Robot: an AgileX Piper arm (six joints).
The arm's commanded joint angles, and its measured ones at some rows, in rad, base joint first. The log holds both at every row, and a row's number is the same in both.
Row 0, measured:
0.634, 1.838, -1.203, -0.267, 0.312, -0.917
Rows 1 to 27, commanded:
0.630, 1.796, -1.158, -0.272, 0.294, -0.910
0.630, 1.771, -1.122, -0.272, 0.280, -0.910
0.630, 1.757, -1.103, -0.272, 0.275, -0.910
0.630, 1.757, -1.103, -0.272, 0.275, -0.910
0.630, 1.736, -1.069, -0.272, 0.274, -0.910
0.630, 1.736, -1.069, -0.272, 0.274, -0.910
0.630, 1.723, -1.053, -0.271, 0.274, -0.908
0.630, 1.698, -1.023, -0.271, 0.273, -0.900
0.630, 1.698, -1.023, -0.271, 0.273, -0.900
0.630, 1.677, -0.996, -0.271, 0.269, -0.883
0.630, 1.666, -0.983, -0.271, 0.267, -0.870
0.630, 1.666, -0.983, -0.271, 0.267, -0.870
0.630, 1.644, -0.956, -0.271, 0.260, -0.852
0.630, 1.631, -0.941, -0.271, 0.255, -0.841
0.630, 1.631, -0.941, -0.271, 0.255, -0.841
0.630, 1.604, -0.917, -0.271, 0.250, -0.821
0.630, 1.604, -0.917, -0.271, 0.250, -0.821
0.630, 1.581, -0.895, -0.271, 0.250, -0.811
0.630, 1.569, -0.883, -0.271, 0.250, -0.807
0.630, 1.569, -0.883, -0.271, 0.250, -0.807
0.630, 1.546, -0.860, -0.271, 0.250, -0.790
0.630, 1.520, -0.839, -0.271, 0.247, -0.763
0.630, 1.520, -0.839, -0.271, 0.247, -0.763
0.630, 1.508, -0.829, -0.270, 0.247, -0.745
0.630, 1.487, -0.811, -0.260, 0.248, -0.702
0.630, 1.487, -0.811, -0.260, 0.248, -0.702
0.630, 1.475, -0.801, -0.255, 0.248, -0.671
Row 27, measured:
0.634, 1.509, -0.824, -0.266, 0.258, -0.745
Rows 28 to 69, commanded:
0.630, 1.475, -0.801, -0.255, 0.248, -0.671
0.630, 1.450, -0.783, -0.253, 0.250, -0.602
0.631, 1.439, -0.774, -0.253, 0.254, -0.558
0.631, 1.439, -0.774, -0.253, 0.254, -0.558
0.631, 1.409, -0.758, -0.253, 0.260, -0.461
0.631, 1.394, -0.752, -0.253, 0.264, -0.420
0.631, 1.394, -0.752, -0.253, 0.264, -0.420
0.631, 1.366, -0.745, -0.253, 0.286, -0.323
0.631, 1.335, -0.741, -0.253, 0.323, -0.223
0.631, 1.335, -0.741, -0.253, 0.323, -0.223
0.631, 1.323, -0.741, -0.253, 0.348, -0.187
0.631, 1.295, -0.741, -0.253, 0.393, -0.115
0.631, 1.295, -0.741, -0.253, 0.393, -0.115
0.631, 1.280, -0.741, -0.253, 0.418, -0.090
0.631, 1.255, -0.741, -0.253, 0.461, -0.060
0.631, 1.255, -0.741, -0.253, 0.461, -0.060
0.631, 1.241, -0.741, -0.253, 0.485, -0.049
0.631, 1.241, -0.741, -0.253, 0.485, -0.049
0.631, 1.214, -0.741, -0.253, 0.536, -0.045
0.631, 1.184, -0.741, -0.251, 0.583, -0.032
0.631, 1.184, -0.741, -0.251, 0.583, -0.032
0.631, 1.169, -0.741, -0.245, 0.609, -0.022
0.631, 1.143, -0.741, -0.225, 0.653, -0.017
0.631, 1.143, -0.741, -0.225, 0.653, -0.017
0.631, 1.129, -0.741, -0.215, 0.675, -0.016
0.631, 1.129, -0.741, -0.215, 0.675, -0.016
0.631, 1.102, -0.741, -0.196, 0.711, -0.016
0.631, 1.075, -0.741, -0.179, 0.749, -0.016
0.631, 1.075, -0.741, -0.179, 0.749, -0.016
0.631, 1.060, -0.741, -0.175, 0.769, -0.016
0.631, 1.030, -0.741, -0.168, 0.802, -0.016
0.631, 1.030, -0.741, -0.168, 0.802, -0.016
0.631, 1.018, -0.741, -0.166, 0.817, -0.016
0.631, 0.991, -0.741, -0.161, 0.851, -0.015
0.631, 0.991, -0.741, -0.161, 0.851, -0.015
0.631, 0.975, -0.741, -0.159, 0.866, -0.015
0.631, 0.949, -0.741, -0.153, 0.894, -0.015
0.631, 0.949, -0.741, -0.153, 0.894, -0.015
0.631, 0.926, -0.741, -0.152, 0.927, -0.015
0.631, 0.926, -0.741, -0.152, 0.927, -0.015
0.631, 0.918, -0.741, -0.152, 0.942, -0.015
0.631, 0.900, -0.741, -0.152, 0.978, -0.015
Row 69, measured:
0.634, 0.927, -0.747, -0.153, 0.925, -0.024
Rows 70 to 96, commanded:
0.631, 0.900, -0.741, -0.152, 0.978, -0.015
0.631, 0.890, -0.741, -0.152, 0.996, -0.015
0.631, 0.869, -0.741, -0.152, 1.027, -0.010
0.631, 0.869, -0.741, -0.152, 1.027, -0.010
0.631, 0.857, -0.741, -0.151, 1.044, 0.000
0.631, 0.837, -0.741, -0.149, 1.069, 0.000
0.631, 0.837, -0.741, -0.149, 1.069, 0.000
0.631, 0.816, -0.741, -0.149, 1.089, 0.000
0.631, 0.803, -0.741, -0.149, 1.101, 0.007
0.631, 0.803, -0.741, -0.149, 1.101, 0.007
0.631, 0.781, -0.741, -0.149, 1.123, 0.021
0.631, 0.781, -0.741, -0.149, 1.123, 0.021
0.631, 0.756, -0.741, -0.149, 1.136, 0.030
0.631, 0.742, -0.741, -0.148, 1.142, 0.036
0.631, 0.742, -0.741, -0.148, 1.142, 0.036
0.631, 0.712, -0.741, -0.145, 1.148, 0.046
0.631, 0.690, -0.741, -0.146, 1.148, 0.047
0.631, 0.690, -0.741, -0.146, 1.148, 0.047
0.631, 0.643, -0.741, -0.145, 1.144, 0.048
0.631, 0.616, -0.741, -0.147, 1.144, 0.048
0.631, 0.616, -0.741, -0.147, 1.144, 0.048
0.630, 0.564, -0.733, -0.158, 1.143, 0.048
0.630, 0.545, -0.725, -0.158, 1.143, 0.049
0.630, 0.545, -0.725, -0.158, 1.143, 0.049
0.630, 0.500, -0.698, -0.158, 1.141, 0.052
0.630, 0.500, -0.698, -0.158, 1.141, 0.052
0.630, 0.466, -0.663, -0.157, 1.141, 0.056
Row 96, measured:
0.634, 0.511, -0.702, -0.152, 1.138, 0.038
